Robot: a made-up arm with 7 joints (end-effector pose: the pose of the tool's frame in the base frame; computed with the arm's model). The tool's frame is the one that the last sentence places. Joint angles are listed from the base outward.
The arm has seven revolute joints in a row. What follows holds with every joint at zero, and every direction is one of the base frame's. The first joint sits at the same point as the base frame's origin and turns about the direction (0.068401, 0.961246, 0.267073), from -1.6 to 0.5 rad. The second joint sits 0.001 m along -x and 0.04 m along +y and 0.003 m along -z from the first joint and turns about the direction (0.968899, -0.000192, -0.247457), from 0 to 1.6 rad. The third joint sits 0.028 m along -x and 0.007 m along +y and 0.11 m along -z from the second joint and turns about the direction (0.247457, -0.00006, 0.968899), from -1.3 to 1.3 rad. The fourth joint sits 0.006 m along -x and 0.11 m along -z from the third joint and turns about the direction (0.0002, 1, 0.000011), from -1.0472 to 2.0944 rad. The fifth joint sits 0.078 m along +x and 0.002 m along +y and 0.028 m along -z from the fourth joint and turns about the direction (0.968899, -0.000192, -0.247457), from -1.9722 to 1.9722 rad. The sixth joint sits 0.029 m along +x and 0.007 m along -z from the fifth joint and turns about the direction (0.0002, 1, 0.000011), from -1.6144 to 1.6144 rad. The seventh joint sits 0.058 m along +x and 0.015 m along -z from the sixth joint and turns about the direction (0.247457, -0.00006, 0.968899), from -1.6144 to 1.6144 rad. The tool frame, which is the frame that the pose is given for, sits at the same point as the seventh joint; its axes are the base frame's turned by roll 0, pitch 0.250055 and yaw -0.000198 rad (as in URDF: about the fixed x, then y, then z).
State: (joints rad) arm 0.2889 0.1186 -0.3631 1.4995 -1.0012 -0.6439 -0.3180
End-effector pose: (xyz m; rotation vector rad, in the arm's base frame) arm -0.1527 0.1062 -0.3506 -0.2863 1.2485 0.4939
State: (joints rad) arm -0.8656 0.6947 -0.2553 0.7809 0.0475 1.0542 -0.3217
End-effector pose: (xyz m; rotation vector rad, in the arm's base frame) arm 0.2801 0.2154 -0.1874 0.5186 1.2729 0.1883
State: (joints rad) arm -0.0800 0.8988 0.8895 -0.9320 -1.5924 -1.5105 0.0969
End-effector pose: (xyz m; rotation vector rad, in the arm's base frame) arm 0.0195 0.2205 0.0058 -0.8059 -2.2912 -0.2351
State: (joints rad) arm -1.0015 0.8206 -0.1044 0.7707 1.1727 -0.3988 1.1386
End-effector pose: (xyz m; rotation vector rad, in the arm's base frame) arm 0.3320 0.1954 -0.0844 1.5727 -1.1626 0.6172
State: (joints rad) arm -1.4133 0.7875 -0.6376 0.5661 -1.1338 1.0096 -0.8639
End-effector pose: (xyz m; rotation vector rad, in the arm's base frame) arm 0.3559 0.0944 -0.0406 -0.2153 0.7502 -1.1616
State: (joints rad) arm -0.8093 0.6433 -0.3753 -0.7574 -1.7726 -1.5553 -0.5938
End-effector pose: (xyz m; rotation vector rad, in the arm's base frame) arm 0.2013 0.1119 -0.0304 -1.4036 -1.8997 -0.6345
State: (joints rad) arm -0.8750 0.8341 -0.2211 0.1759 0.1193 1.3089 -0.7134
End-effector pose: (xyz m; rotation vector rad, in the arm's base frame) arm 0.2881 0.2021 -0.0980 0.4963 1.0217 -0.0957
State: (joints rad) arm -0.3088 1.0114 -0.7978 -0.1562 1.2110 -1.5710 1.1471
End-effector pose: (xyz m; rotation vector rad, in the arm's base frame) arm 0.0730 0.1282 -0.2083 0.0850 -1.1740 -1.3936
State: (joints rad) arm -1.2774 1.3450 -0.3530 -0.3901 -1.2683 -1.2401 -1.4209
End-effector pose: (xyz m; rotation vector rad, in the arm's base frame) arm 0.1603 0.1454 0.1313 1.2241 -1.9498 -1.6985
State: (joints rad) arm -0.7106 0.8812 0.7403 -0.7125 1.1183 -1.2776 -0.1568
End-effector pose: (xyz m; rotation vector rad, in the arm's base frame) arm 0.1520 0.1363 0.0066 2.7252 -1.4803 0.0175
